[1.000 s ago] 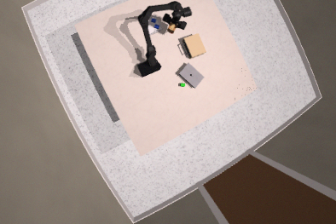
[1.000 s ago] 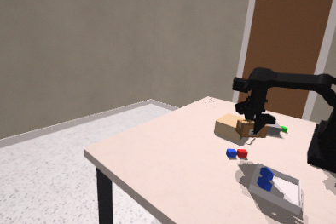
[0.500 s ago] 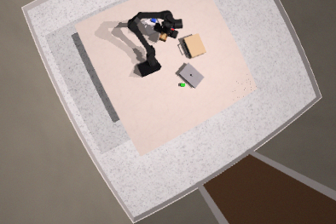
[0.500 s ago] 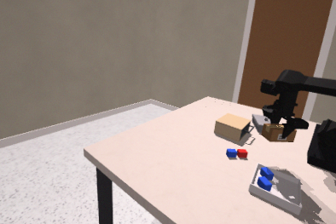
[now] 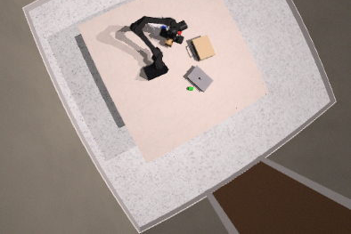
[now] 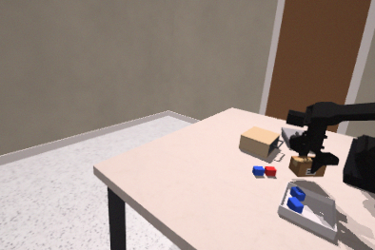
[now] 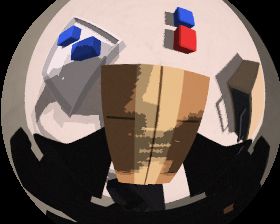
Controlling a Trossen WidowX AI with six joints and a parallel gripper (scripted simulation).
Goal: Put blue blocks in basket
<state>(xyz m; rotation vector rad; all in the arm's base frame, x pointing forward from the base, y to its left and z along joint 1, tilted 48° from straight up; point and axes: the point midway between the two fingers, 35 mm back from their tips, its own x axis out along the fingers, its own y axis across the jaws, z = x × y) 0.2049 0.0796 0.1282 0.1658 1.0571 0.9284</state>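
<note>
Right now my hand is 120 mm short of the red block, 30 mm to the right of it and 80 mm above it. Round my hand: grey basket (10 mm behind, 160 mm to the left, 80 mm below); then tan drawer unit (210 mm ahead, 200 mm to the right, 60 mm below); then cardboard box (20 mm below).
</note>
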